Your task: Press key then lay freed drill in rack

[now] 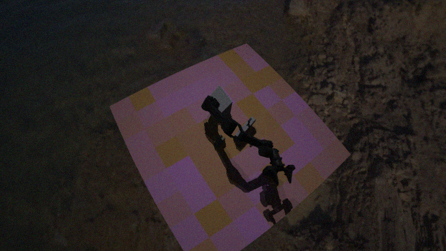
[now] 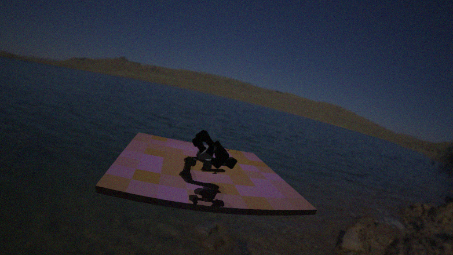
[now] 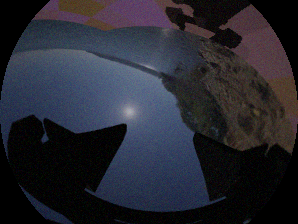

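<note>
My gripper tip is 42 cm past the drill, 6 cm to the right of it and 17 cm above it. Also, from my gripper tip: light grey housing (43 cm behind, 8 cm to the left, 18 cm below); then grey-green block (45 cm behind, 10 cm to the right, 20 cm below).
</note>
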